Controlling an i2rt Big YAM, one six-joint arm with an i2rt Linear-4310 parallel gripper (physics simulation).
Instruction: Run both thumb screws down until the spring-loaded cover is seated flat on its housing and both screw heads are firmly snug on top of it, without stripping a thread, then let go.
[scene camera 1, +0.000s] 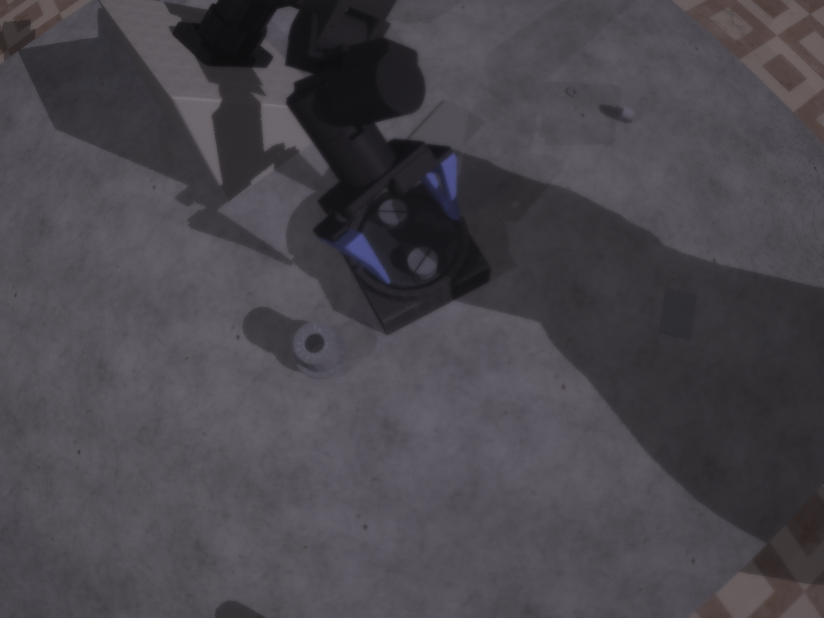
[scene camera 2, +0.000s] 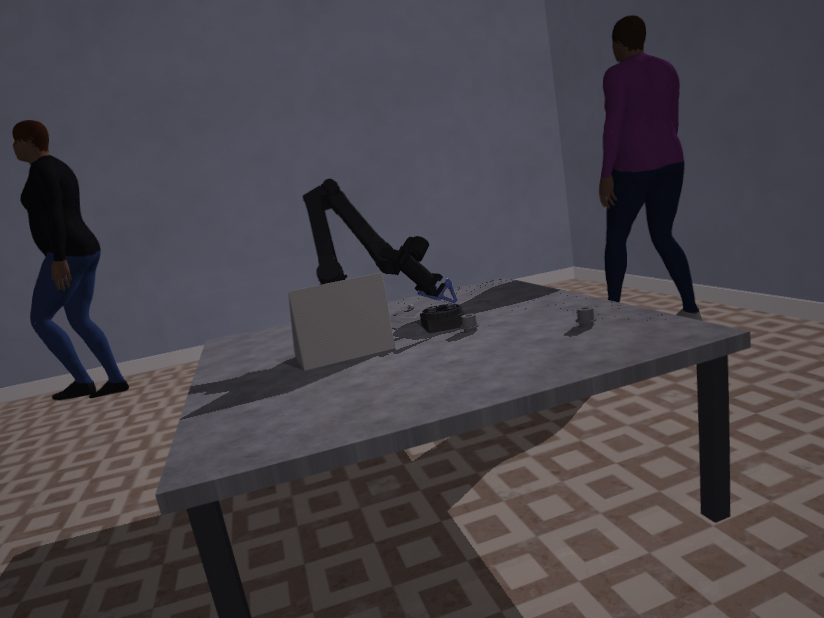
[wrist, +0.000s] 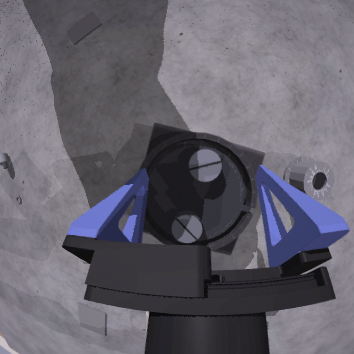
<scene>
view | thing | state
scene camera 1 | my gripper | -
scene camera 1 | round cover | -
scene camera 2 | my gripper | -
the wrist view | my gripper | -
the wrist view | round cover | -
</scene>
